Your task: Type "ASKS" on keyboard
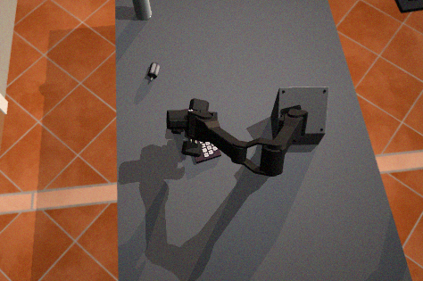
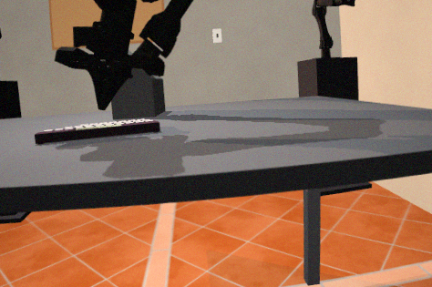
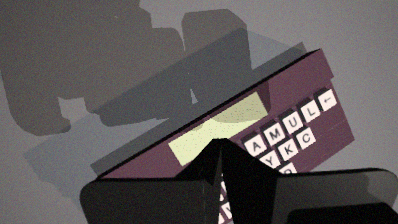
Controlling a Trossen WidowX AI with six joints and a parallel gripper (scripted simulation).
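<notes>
Now: the left-arrow key 11 cm to the right of my hand, 6 cm below it and 1 cm behind it.
</notes>
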